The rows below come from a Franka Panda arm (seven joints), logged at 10 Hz.
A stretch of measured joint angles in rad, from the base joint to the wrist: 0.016 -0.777 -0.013 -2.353 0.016 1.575 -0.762; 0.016 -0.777 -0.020 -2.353 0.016 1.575 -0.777; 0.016 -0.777 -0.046 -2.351 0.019 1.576 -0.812; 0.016 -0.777 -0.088 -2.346 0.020 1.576 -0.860; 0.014 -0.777 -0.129 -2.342 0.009 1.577 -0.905; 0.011 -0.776 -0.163 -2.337 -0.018 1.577 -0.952; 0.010 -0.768 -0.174 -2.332 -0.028 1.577 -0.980; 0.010 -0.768 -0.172 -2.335 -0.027 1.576 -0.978; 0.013 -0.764 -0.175 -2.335 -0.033 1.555 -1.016; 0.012 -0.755 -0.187 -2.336 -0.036 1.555 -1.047
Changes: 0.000 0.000 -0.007 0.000 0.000 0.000 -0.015; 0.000 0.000 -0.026 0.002 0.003 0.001 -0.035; 0.000 0.000 -0.042 0.005 0.001 0.000 -0.048; -0.002 0.000 -0.041 0.004 -0.011 0.001 -0.045; -0.003 0.001 -0.034 0.005 -0.027 0.000 -0.047; -0.001 0.008 -0.011 0.005 -0.010 0.000 -0.028; 0.000 0.000 0.002 -0.003 0.001 -0.001 0.002; 0.003 0.004 -0.003 0.000 -0.006 -0.021 -0.038; -0.001 0.009 -0.012 -0.001 -0.003 0.000 -0.031
